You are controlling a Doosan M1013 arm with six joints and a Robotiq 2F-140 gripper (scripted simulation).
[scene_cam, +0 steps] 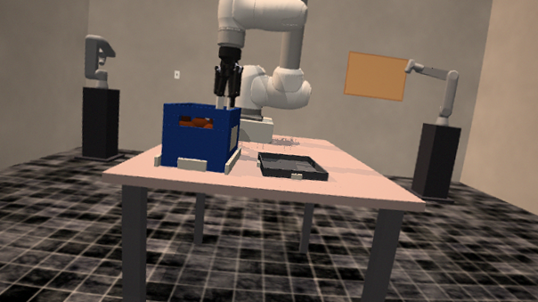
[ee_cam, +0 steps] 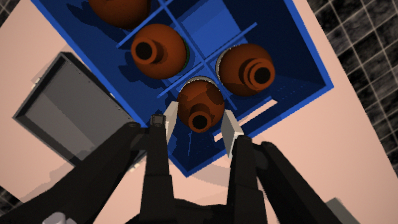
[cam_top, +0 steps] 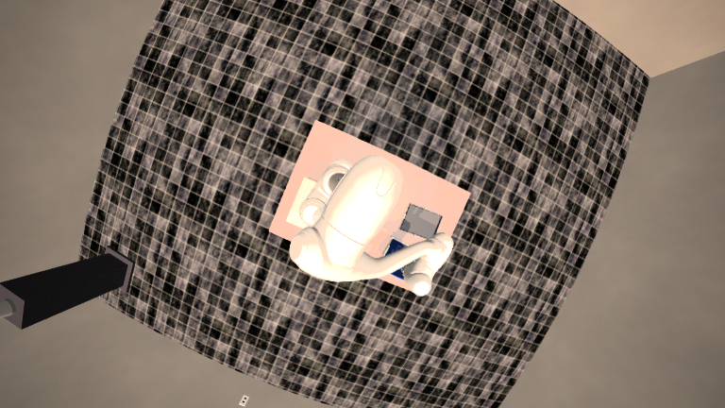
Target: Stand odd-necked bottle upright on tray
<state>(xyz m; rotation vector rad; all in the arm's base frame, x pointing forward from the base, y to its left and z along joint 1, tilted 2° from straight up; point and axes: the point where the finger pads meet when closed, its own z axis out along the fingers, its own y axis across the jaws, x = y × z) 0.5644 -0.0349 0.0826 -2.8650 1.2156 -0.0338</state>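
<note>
Right now the bottle is 9 cm below my hand. The rest, counted from my hand: dark tray: 8 cm ahead, 24 cm to the left, 16 cm below; then blue crate: 9 cm ahead, 4 cm to the right, 9 cm below.
</note>
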